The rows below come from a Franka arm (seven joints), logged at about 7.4 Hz.
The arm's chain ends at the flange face. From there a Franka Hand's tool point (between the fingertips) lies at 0.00 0.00 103.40 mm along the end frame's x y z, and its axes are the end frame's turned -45 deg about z.
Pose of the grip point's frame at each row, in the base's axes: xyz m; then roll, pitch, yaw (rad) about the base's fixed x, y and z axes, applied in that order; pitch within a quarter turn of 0, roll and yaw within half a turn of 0:
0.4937 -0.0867 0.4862 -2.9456 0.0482 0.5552
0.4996 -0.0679 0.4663 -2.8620 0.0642 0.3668
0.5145 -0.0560 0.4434 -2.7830 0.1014 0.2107
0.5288 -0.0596 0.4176 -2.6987 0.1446 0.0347
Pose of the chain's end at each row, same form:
0.5085 -0.1012 0.5875 -3.0364 0.1725 -0.2258
0.5158 -0.0922 0.5655 -2.9871 0.2425 -0.4088
0.5317 -0.0894 0.5397 -2.9556 0.3241 -0.5626
0.5438 -0.1034 0.5100 -2.9237 0.4134 -0.7374

